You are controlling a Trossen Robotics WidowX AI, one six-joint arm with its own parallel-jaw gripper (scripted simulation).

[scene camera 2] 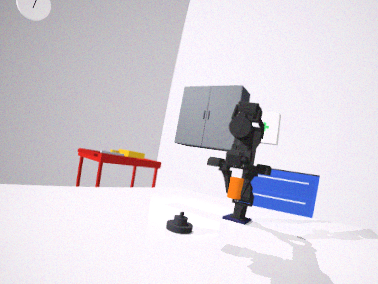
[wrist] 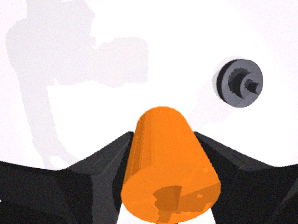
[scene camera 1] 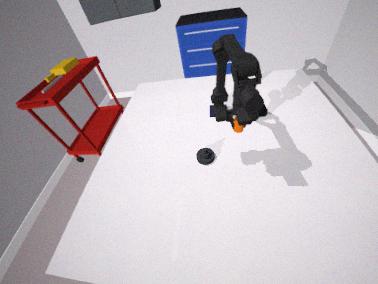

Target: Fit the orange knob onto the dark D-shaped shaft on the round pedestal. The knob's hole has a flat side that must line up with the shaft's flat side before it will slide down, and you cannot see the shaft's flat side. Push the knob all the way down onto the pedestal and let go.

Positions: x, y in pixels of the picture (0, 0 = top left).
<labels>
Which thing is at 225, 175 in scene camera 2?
My gripper.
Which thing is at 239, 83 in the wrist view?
A round dark pedestal.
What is my gripper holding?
An orange knob.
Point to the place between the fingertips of my gripper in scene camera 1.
238, 127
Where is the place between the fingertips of my gripper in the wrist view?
162, 137
</labels>
